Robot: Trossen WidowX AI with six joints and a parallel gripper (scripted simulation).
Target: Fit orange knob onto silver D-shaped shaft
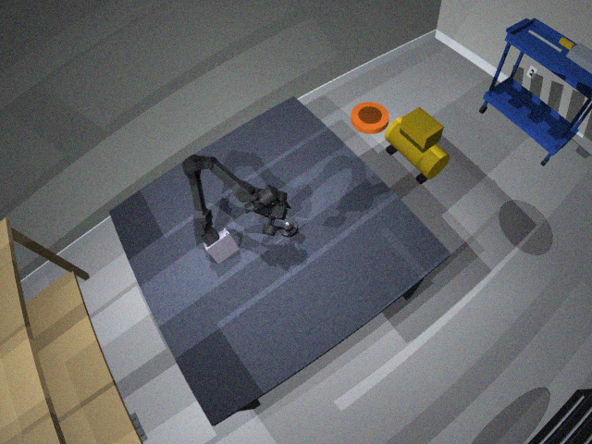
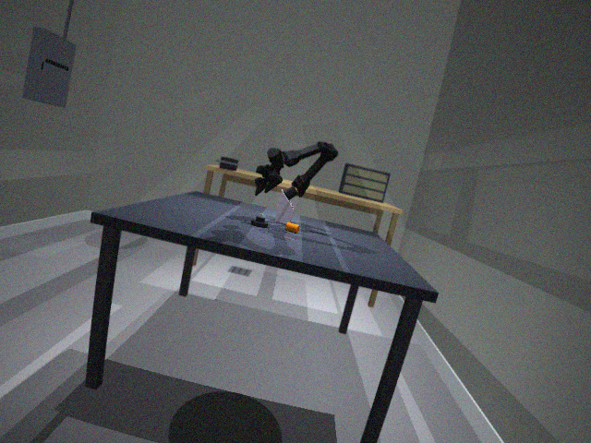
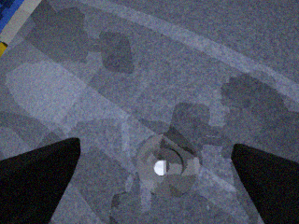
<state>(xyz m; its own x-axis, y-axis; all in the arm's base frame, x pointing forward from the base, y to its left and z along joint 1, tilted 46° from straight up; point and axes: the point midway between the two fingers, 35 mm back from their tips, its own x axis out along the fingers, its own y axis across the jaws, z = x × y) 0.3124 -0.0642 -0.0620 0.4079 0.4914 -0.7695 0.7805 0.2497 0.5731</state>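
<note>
The orange knob is 20 cm to the left of my gripper tip, 13 cm below it and 5 cm behind it. From my gripper tip the other things lie so: round dark pedestal 12 cm below, 3 cm to the left.
</note>
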